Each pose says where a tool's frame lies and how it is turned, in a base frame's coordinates. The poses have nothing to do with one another.
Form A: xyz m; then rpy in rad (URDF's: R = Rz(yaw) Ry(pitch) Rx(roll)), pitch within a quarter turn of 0, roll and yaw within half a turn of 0.
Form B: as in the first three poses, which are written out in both.
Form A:
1: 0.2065 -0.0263 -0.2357 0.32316 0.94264 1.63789
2: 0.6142 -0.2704 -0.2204 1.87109 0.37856 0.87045
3: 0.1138 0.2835 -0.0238 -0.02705 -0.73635 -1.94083
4: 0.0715 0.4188 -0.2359 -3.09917 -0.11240 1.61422
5: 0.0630 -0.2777 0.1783 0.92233 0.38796 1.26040
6: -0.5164 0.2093 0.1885 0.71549 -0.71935 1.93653
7: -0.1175 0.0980 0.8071 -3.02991 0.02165 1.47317
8: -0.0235 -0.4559 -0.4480 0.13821 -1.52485 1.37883
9: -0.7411 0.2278 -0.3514 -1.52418 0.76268 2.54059
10: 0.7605 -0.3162 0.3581 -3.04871 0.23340 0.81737
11: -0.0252 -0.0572 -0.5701 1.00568 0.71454 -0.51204
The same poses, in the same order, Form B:
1:
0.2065 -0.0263 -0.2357
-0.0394 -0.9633 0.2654
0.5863 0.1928 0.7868
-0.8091 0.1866 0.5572

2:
0.6142 -0.2704 -0.2204
0.5989 0.4537 0.6599
0.7105 0.0793 -0.6992
-0.3696 0.8876 -0.2749

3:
0.1138 0.2835 -0.0238
-0.2680 0.9254 0.2680
-0.6908 -0.3784 0.6161
0.6716 -0.0200 0.7407

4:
0.0715 0.4188 -0.2359
-0.0431 0.9980 -0.0472
0.9928 0.0481 0.1101
0.1122 -0.0421 -0.9928

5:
0.0630 -0.2777 0.1783
0.2827 -0.4830 0.8287
0.8814 0.4716 -0.0259
-0.3783 0.7378 0.5591

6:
-0.5164 0.2093 0.1885
-0.2690 -0.5503 0.7905
0.7025 -0.6736 -0.2298
0.6589 0.4935 0.5678

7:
-0.1175 0.0980 0.8071
0.0974 0.9888 -0.1130
0.9950 -0.0993 -0.0105
-0.0216 -0.1114 -0.9935

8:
-0.0235 -0.4559 -0.4480
0.0088 -0.9985 -0.0535
0.0451 0.0539 -0.9975
0.9989 0.0063 0.0455

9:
-0.7411 0.2278 -0.3514
-0.5963 0.5428 -0.5914
0.4088 -0.4287 -0.8057
-0.6909 -0.7222 0.0337

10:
0.7605 -0.3162 0.3581
0.6656 0.7115 -0.2252
0.7096 -0.6968 -0.1045
-0.2313 -0.0902 -0.9687

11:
-0.0252 -0.0572 -0.5701
0.6585 0.7448 -0.1079
-0.3701 0.1957 -0.9081
-0.6553 0.6380 0.4045

